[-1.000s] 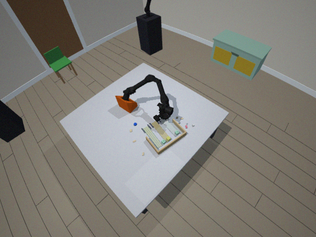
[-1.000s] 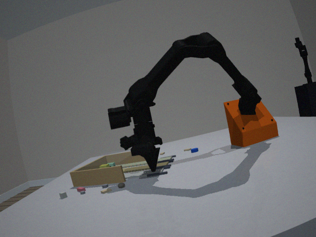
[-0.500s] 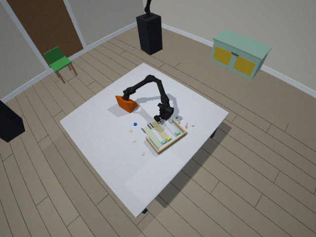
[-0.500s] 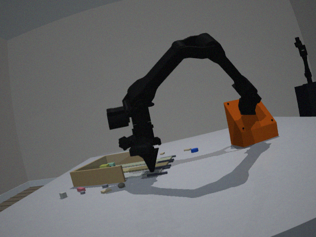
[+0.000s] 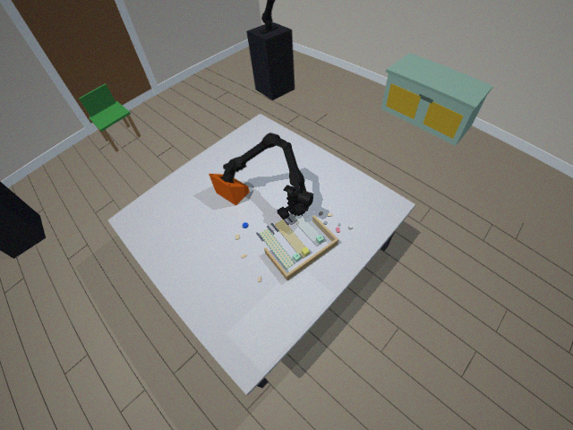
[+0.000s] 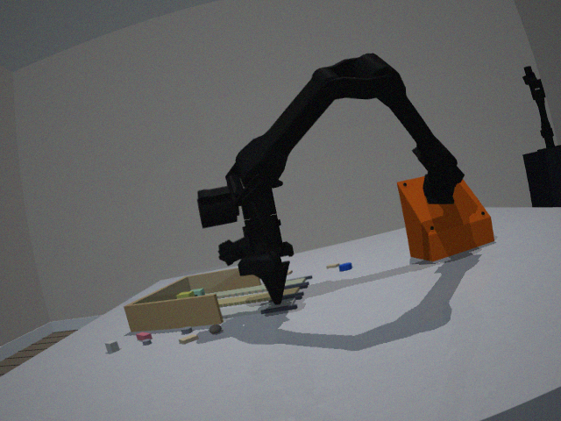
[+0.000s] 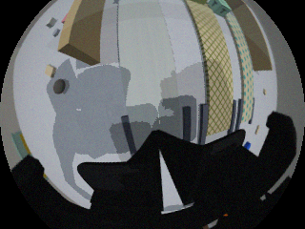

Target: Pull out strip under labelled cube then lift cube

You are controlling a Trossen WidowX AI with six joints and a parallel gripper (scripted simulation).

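My gripper tip is 100 mm short of the pale strip and 10 mm to the left of it. The rest, counted from my gripper tip: blue piece: 130 mm behind, 250 mm to the right.
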